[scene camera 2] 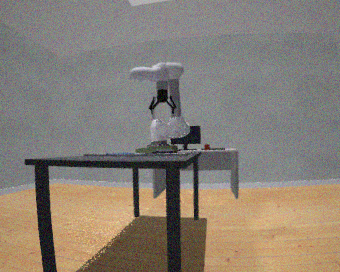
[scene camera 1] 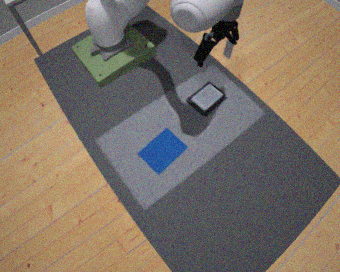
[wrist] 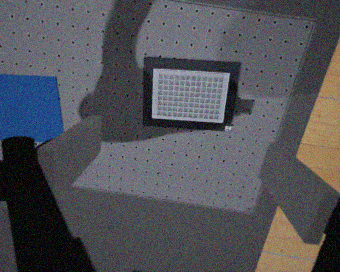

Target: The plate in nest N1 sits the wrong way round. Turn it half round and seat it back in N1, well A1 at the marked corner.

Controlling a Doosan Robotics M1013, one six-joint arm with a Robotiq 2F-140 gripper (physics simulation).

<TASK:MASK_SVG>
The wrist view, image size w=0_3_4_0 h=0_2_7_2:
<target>my gripper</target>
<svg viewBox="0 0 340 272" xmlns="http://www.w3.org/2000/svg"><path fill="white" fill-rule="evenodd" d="M269 141L259 174L260 179L304 243L319 245L325 233L326 237L311 272L340 272L340 193L280 143ZM102 116L91 115L54 139L47 140L36 148L34 147L34 139L31 137L15 136L2 140L3 161L0 161L0 201L7 201L18 272L96 272L81 239L78 237L73 239L57 201L100 153Z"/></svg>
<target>well plate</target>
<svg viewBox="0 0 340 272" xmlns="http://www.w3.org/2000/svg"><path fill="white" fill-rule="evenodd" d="M153 68L152 118L223 123L230 73Z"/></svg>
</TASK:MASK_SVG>
